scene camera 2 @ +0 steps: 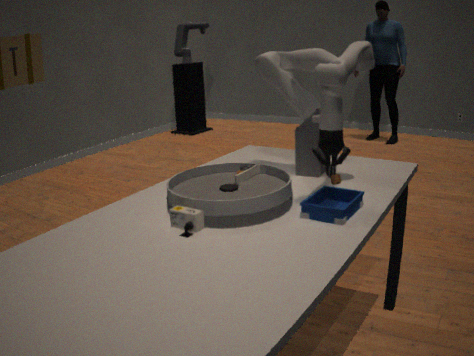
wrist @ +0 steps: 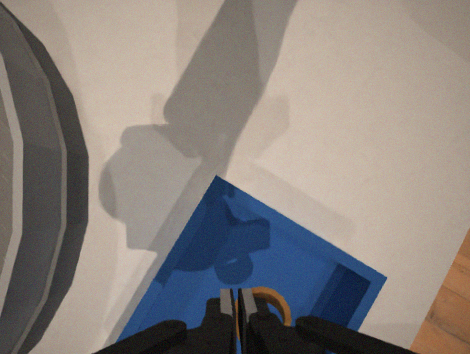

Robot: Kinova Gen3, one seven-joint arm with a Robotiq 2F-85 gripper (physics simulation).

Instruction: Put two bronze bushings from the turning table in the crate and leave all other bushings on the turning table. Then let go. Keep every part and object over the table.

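Places are measured from the arm's base along level axes (x ahead, y left, z up), in metres.
Where they show: gripper, fingertip midpoint: point(scene camera 2: 330, 176) point(wrist: 235, 305); arm's base at its link origin: point(scene camera 2: 313, 114).
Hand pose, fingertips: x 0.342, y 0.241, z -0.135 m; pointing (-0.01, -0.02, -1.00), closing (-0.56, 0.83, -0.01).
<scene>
Things, the pixels of their top centre, and the offset from my fingertips.
- bronze bushing at its top centre: point(wrist: 266, 336) point(scene camera 2: 335, 173) dz +0.013, dx +0.001, dy +0.018 m
- blue crate at its top centre: point(wrist: 237, 340) point(scene camera 2: 333, 197) dz -0.054, dx +0.034, dy +0.027 m
- white control box at its top centre: point(scene camera 2: 185, 210) dz -0.046, dx +0.367, dy -0.297 m
My gripper point(scene camera 2: 333, 174) point(wrist: 235, 305) is shut on a bronze bushing point(scene camera 2: 336, 179) point(wrist: 286, 310), pinching its ring wall, with the rest of the ring to the right of the fingertips in the wrist view. The bushing hangs above the blue crate point(scene camera 2: 320, 213) point(wrist: 305, 234). The near part of the crate's inside is hidden by the gripper in the wrist view. The turning table point(scene camera 2: 230, 207) point(wrist: 44, 190) is a round grey tray beside the crate. In the scene view a small orange piece and dark shapes show partly behind its divider point(scene camera 2: 248, 173); they are too small to tell apart.
A white control box point(scene camera 2: 186, 218) with a black knob stands at the turning table's front. A grey block point(scene camera 2: 308, 150) stands behind the crate, near the arm. The table's edge point(scene camera 2: 345, 265) runs to the right of the crate, with wooden floor point(wrist: 450, 300) beyond it.
</scene>
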